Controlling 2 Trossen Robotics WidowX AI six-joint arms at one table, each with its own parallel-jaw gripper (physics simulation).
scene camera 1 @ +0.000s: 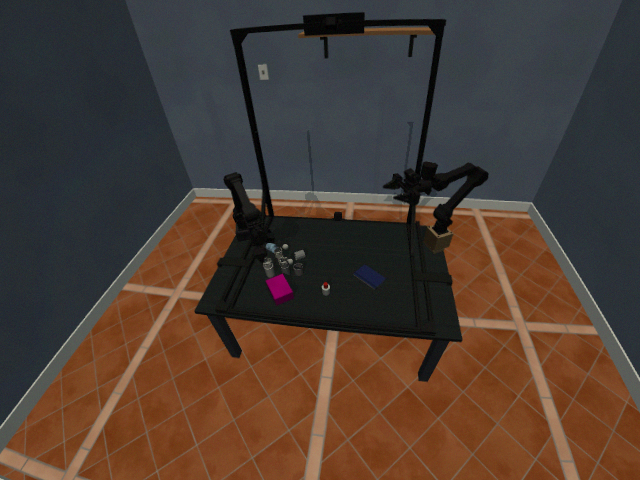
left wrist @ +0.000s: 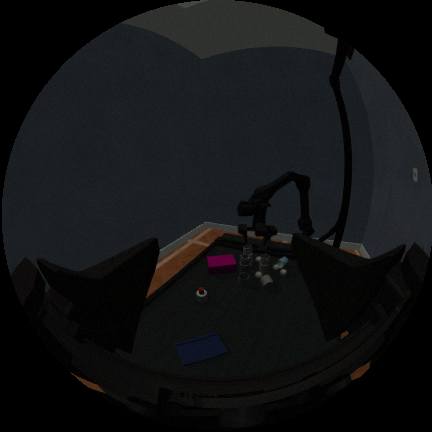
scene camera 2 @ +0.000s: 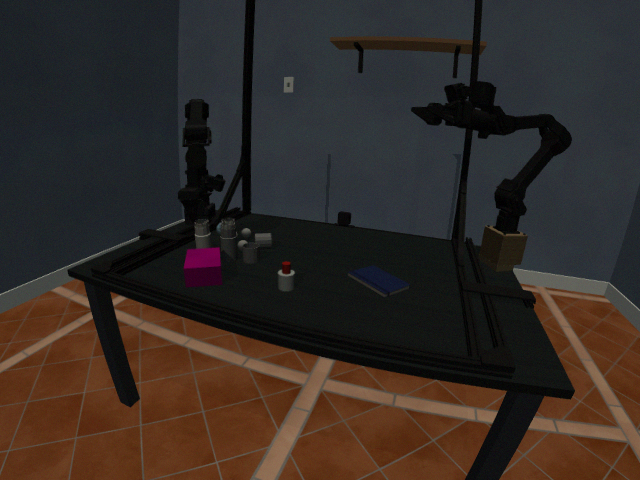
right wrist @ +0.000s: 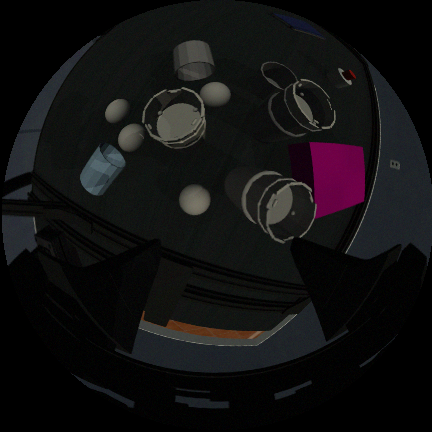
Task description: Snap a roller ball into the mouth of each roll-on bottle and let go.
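Where they show: left gripper, fingertip midpoint: (scene camera 1: pixel 388 192) (left wrist: pixel 226 243) (scene camera 2: pixel 418 108); right gripper, fingertip midpoint: (left wrist: pixel 254 244) (scene camera 2: pixel 197 219) (right wrist: pixel 228 246); left arm's base, origin of the base link: (scene camera 1: pixel 440 230) (scene camera 2: pixel 506 230); right arm's base, origin of the base link: (scene camera 1: pixel 243 226).
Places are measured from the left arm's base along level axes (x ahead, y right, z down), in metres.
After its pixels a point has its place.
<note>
Three clear roll-on bottles with notched mouths stand upright: one (right wrist: pixel 175 120) @(x 0.840, y 0.203, z 0.054 m) (scene camera 1: pixel 279 253) @(x 0.839, y 0.181, z 0.031 m) (left wrist: pixel 264 264) @(x 0.820, y 0.198, z 0.060 m), one (right wrist: pixel 307 106) @(x 0.823, y 0.090, z 0.037 m) (scene camera 1: pixel 284 266) @(x 0.836, y 0.084, z 0.034 m) (scene camera 2: pixel 229 243) @(x 0.826, y 0.081, z 0.059 m) and one (right wrist: pixel 287 210) @(x 0.919, y 0.115, z 0.038 m) (scene camera 1: pixel 268 269) @(x 0.915, y 0.111, z 0.053 m) (scene camera 2: pixel 202 237) @(x 0.907, y 0.108, z 0.049 m) beside the magenta box; their mouths look open. Four pale roller balls lie loose: one (right wrist: pixel 194 199) @(x 0.915, y 0.193, z 0.080 m), one (right wrist: pixel 132 137) @(x 0.840, y 0.256, z 0.083 m), one (right wrist: pixel 117 111) @(x 0.799, y 0.279, z 0.085 m) and one (right wrist: pixel 215 94) @(x 0.803, y 0.166, z 0.082 m) (scene camera 2: pixel 242 244) @(x 0.795, y 0.152, z 0.088 m). My right gripper (right wrist: pixel 228 246) @(x 0.930, y 0.170, z 0.012 m) is open and empty, low over the table near the bottles; its fingertips are hard to make out in the scene views. My left gripper (scene camera 1: pixel 391 191) @(x 0.350, y -0.002, z -0.324 m) (left wrist: pixel 226 243) @(x 0.350, y -0.002, z -0.324 m) is open and empty, high at the right.
A magenta box (scene camera 1: pixel 279 288) @(x 0.889, y -0.016, z 0.066 m) (scene camera 2: pixel 203 267) @(x 0.876, y -0.063, z 0.067 m) (right wrist: pixel 340 177) @(x 0.890, y 0.011, z 0.066 m) stands beside the bottles. A tipped grey cup (right wrist: pixel 194 55) @(x 0.747, y 0.187, z 0.068 m), a tipped blue cup (right wrist: pixel 100 172) @(x 0.871, y 0.296, z 0.072 m) and an upright clear cup (scene camera 1: pixel 298 269) @(x 0.765, y 0.113, z 0.114 m) (scene camera 2: pixel 250 253) @(x 0.768, y 0.069, z 0.084 m) are nearby. A red-topped white bottle (scene camera 2: pixel 285 280) @(x 0.681, y -0.098, z 0.087 m) and a blue book (scene camera 2: pixel 378 279) @(x 0.447, y -0.077, z 0.104 m) are farther right.
</note>
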